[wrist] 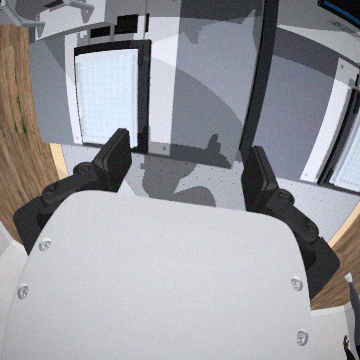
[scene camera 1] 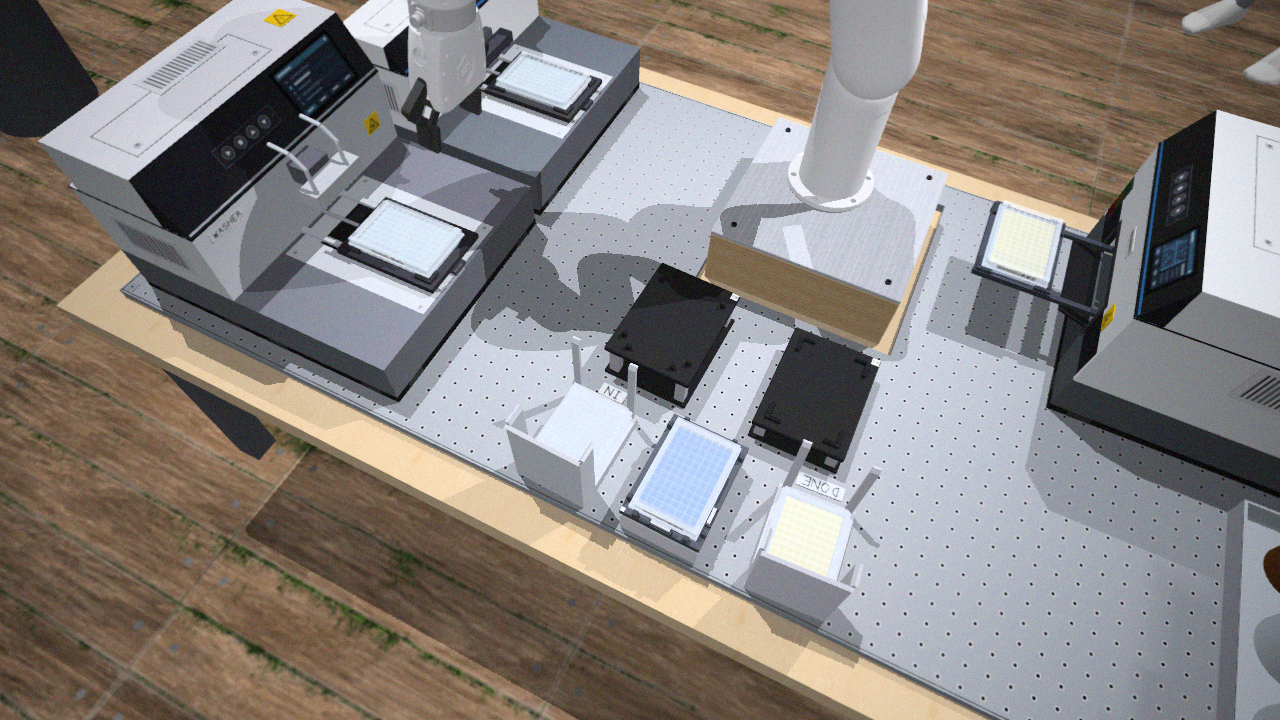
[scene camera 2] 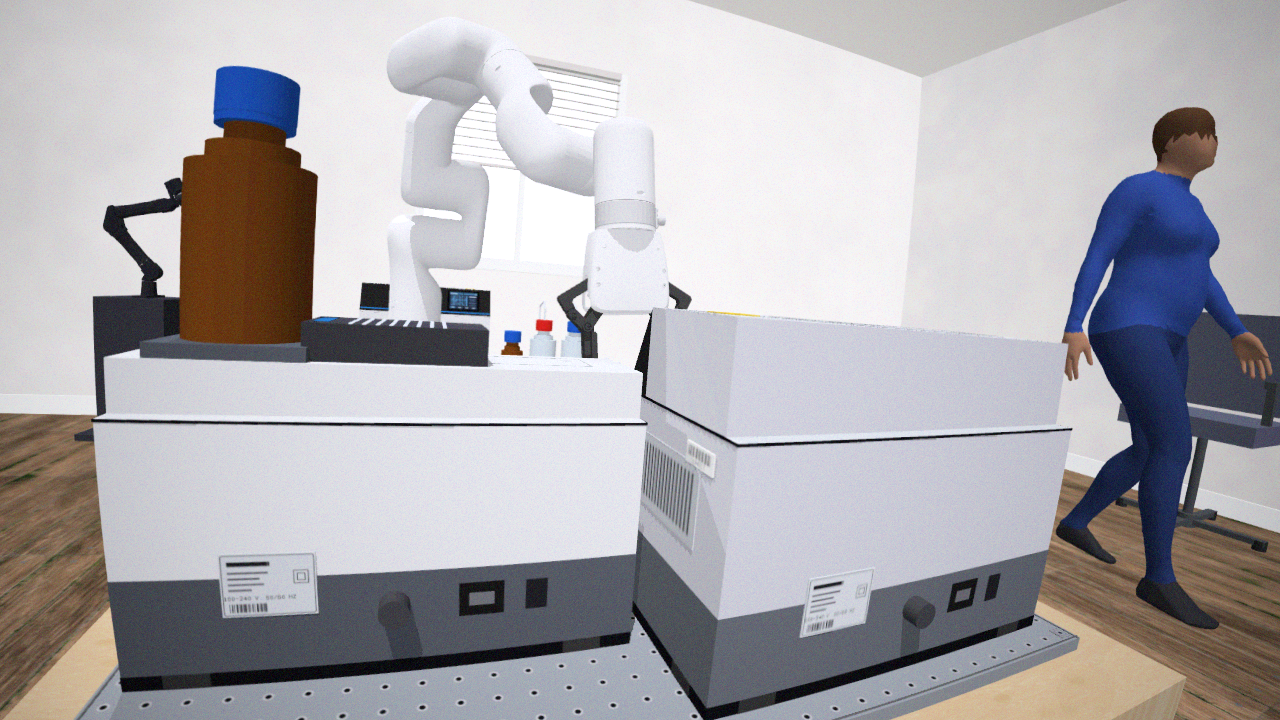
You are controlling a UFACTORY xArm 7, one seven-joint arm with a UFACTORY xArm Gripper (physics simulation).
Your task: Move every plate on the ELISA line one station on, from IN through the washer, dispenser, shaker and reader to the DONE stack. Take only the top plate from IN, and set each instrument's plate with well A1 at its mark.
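Where they show: gripper, between the fingertips: (wrist: 187, 152) (scene camera 1: 451, 128) (scene camera 2: 627, 364); arm's base, origin of its link: (scene camera 1: 829, 181).
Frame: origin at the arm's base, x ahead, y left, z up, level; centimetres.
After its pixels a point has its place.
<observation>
My gripper (scene camera 1: 452, 125) @[x 31.5, y -43.1, z 10.9 cm] (scene camera 2: 626, 335) (wrist: 187, 152) @[x 31.5, y -43.1, z 10.9 cm] is open and empty, raised above the gap between the washer and the dispenser; one finger is hidden in scene camera 2. A clear pale plate (scene camera 1: 407, 237) @[x 43.8, y -42.3, z 1.6 cm] (wrist: 106, 97) @[x 43.4, y -43.0, z 1.3 cm] sits in the washer's black nest. Another pale plate (scene camera 1: 543, 80) @[x 7.4, y -46.8, z 2.1 cm] (wrist: 351, 160) @[x 9.1, y -45.3, z 2.0 cm] sits in the dispenser's nest. A blue plate (scene camera 1: 687, 479) @[x 51.6, y 6.3, z -2.4 cm] lies on the shaker between the racks. A yellow plate (scene camera 1: 1023, 243) @[x -0.8, y 27.7, z 3.0 cm] sits on the reader's carrier. Clear plate (scene camera 1: 583, 428) @[x 51.6, y -8.4, z -5.2 cm] tops the IN rack; yellow plate (scene camera 1: 810, 534) @[x 47.7, y 21.4, z -6.9 cm] tops DONE. The A1 corners are too small to tell.
Two low black stands (scene camera 1: 673, 326) @[x 33.6, y -6.4, z -2.8 cm] (scene camera 1: 816, 394) @[x 31.3, y 13.8, z -4.7 cm] lie between the racks and the arm base (scene camera 1: 827, 232) @[x 9.5, y 4.1, z 0.0 cm]. The washer housing (scene camera 1: 196, 98) @[x 50.4, y -64.6, z 18.2 cm] (scene camera 2: 877, 510) @[x 42.3, y -77.5, z 5.4 cm] stands beside the dispenser housing (scene camera 2: 366, 492) @[x 7.8, y -71.8, z 5.0 cm]. The reader (scene camera 1: 1190, 358) @[x 12.3, y 48.2, z 8.8 cm] is at the right. A brown bottle (scene camera 2: 247, 241) @[x -0.4, y -70.2, z 20.9 cm] stands on the dispenser.
</observation>
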